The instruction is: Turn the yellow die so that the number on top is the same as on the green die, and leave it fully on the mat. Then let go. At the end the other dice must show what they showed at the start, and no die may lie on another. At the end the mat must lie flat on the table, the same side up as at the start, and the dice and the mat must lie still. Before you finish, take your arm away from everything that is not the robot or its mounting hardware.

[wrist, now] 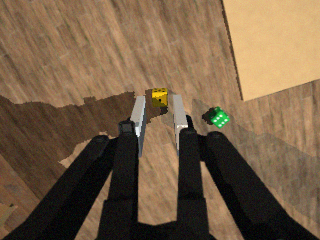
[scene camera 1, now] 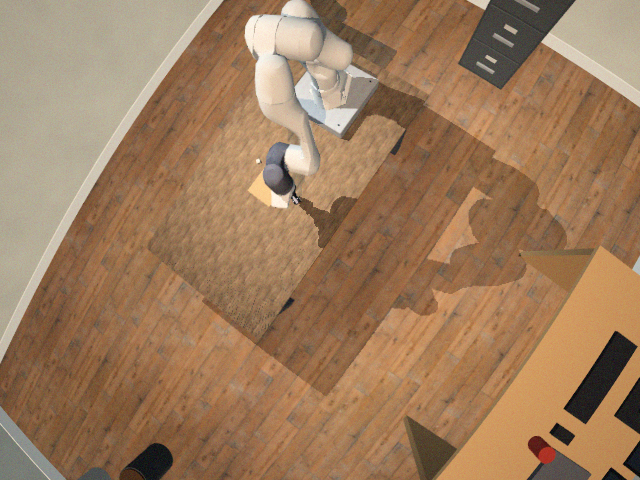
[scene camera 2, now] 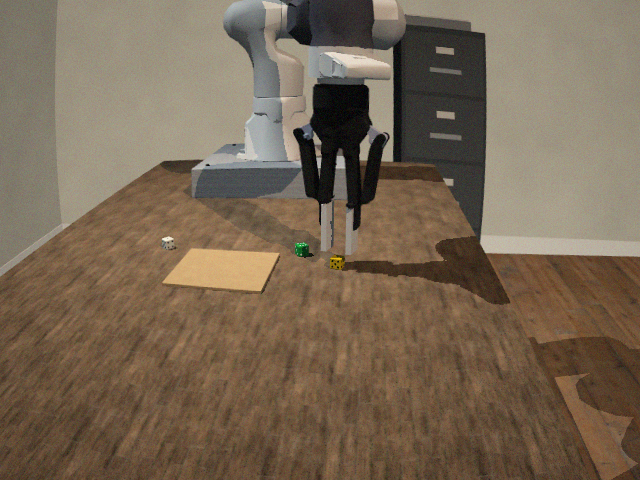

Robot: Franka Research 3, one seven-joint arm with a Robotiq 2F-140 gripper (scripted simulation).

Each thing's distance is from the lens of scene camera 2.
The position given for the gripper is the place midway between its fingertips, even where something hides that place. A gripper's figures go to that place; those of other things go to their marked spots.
gripper [scene camera 2: 339, 249]: 0.81 m
tan mat [scene camera 2: 222, 270]: 0.80 m
